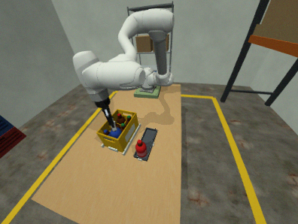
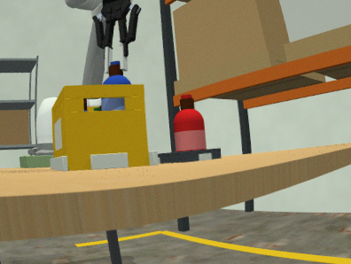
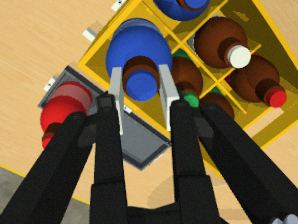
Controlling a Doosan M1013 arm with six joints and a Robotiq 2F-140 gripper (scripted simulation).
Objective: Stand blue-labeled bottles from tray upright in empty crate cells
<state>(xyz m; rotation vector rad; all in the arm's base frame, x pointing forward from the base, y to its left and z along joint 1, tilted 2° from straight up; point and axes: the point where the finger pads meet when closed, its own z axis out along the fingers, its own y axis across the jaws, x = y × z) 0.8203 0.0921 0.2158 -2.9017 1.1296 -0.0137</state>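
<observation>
The yellow crate lies 170 mm below my hand, 90 mm behind it and 50 mm to the right of it. From my hand the other things lie so: red-labeled bottle (180 mm to the left, 170 mm below); dark tray (240 mm below, 180 mm to the left, 90 mm behind).
</observation>
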